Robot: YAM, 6 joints.
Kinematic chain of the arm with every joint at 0, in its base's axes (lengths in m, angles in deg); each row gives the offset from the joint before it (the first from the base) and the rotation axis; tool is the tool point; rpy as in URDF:
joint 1: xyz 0 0 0.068 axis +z
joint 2: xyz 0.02 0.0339 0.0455 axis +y
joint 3: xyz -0.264 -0.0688 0 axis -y
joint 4: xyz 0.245 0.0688 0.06 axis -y
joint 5: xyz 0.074 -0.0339 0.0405 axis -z
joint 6: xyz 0.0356 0 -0.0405 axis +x
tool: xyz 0 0 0 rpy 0 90 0
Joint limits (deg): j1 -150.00..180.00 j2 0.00..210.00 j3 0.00..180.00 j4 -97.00..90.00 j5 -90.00..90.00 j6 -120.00..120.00
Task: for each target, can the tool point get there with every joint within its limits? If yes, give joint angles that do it. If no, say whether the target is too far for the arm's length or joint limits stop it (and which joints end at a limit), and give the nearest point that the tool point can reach.
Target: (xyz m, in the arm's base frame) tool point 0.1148 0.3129 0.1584
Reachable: yes | joints 64.67 107.79 67.27 -45.75 -57.63 48.05
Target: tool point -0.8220 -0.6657 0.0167
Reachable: no: too far | nearest point -0.4998 -0.4048 0.0554 | short by 0.416 m
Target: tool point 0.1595 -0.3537 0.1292
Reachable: yes | joints -60.78 119.95 52.44 61.10 70.09 -19.93
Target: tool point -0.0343 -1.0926 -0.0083
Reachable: no: too far | nearest point -0.0201 -0.6415 0.0429 | short by 0.454 m
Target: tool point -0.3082 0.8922 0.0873
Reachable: no: too far | nearest point -0.2108 0.6102 0.0958 | short by 0.298 m
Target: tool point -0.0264 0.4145 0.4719
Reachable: yes | joints 95.46 125.59 164.92 -72.13 21.72 77.76
